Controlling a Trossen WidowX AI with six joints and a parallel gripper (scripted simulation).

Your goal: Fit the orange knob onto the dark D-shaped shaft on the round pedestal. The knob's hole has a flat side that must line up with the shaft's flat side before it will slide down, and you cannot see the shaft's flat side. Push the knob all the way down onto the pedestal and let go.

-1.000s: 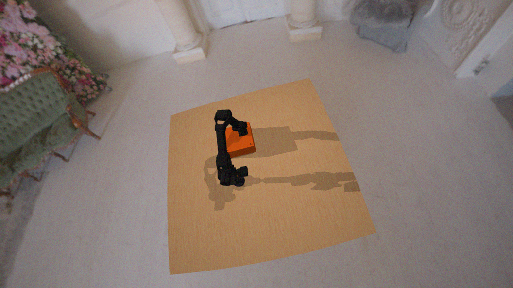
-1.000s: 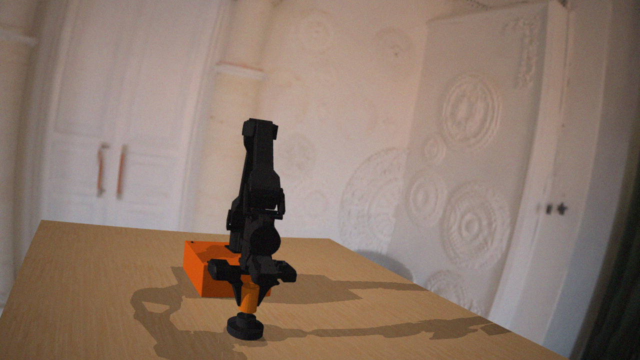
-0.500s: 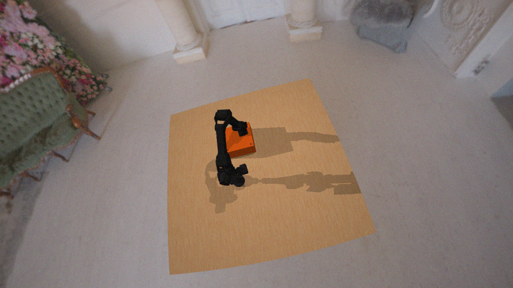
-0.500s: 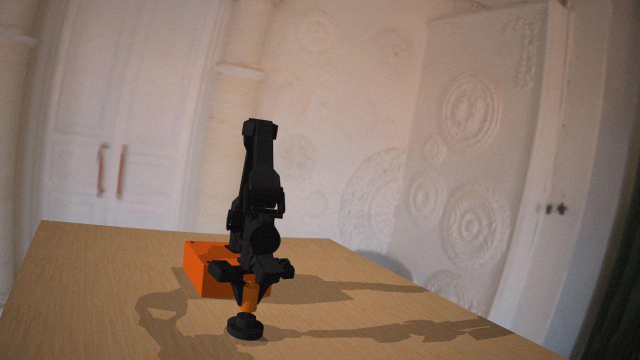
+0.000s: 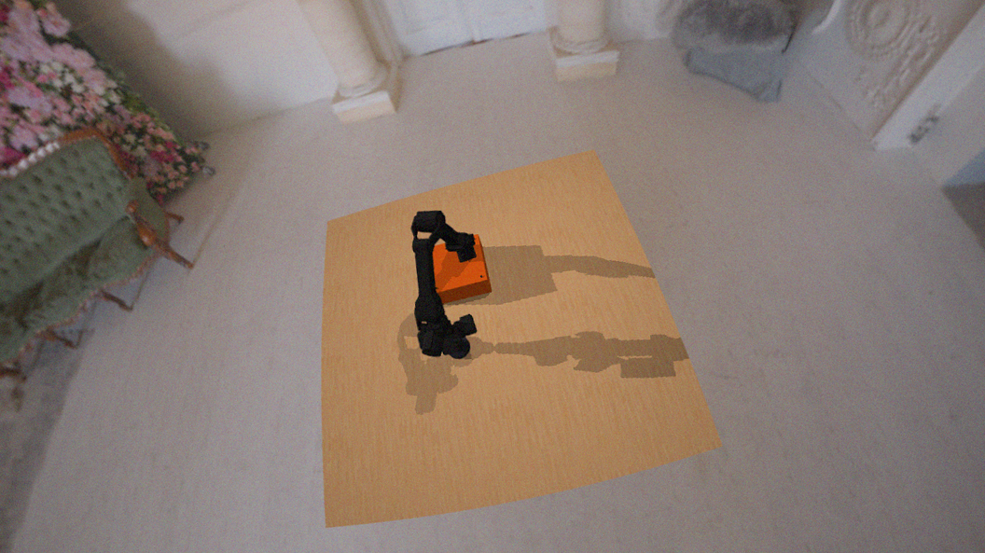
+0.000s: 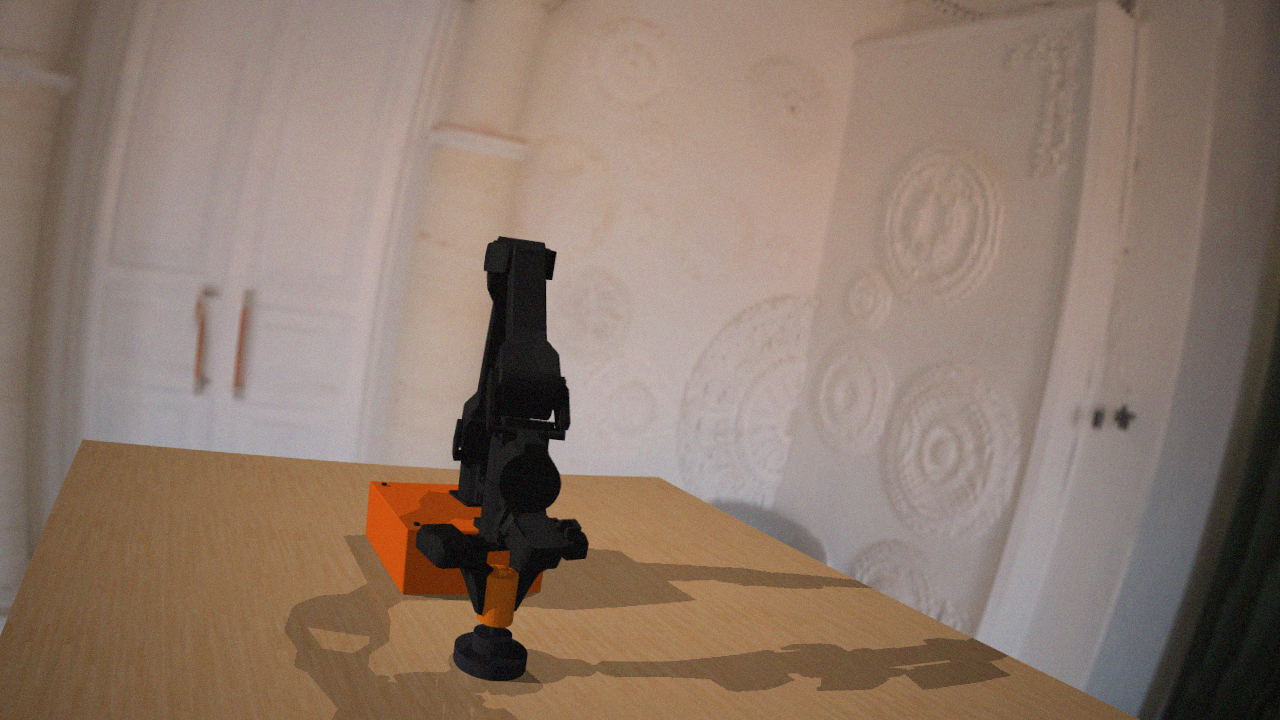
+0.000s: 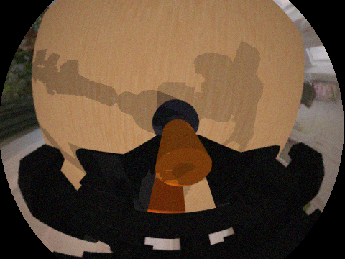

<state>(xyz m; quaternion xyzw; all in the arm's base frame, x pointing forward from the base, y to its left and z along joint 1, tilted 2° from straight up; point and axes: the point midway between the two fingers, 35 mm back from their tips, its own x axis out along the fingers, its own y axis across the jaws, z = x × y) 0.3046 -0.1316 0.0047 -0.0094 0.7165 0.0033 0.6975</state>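
Now: gripper tip 2 cm below the orange knob. From my gripper tip the other things lie so: pedestal: 4 cm below.
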